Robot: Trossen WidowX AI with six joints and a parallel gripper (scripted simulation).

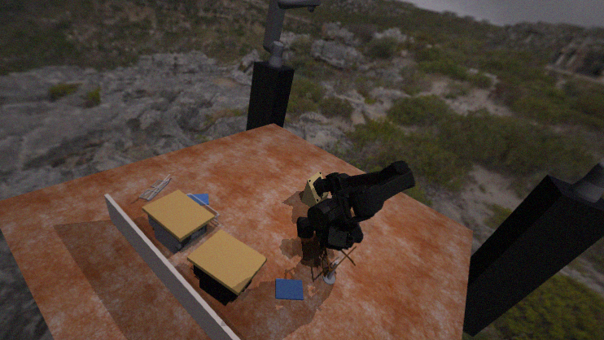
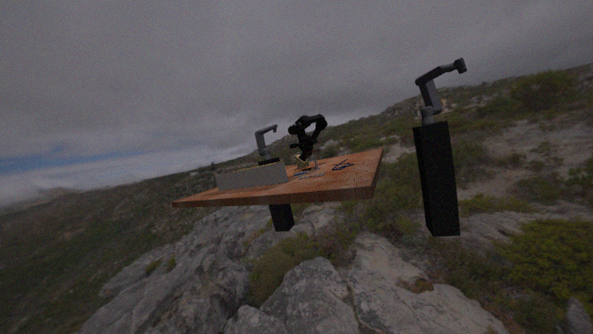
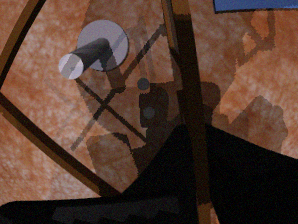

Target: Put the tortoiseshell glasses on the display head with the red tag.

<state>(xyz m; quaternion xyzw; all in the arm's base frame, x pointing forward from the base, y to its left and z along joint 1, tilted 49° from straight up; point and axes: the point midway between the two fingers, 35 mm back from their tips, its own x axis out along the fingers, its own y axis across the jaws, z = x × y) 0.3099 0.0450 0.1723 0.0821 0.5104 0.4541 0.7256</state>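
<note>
The grey round base is 80 mm below my gripper tip and 60 mm to the left of it. Also, from my gripper tip: low white wall: 300 mm to the right, 300 mm ahead, 50 mm below.
</note>
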